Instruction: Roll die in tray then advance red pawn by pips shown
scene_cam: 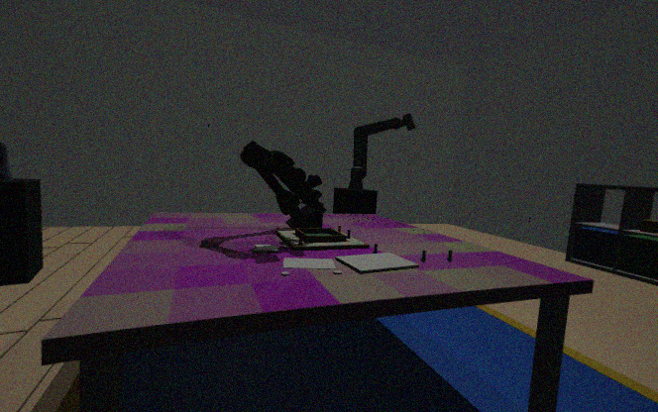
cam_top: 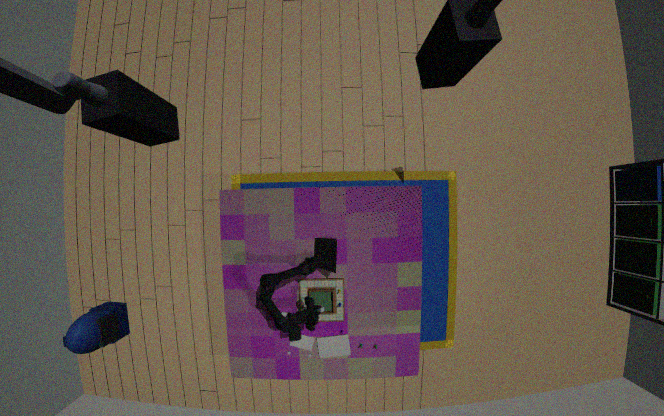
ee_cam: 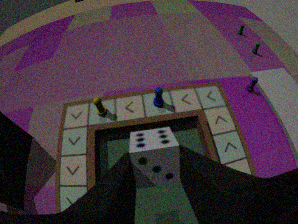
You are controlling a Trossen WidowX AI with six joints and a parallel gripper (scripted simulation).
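Now: the die right at my gripper tip. Round my gripper tip: green tray 11 cm below; yellow pawn 5 cm behind, 12 cm to the left, 9 cm below; blue pawn 4 cm ahead, 11 cm to the left, 9 cm below.
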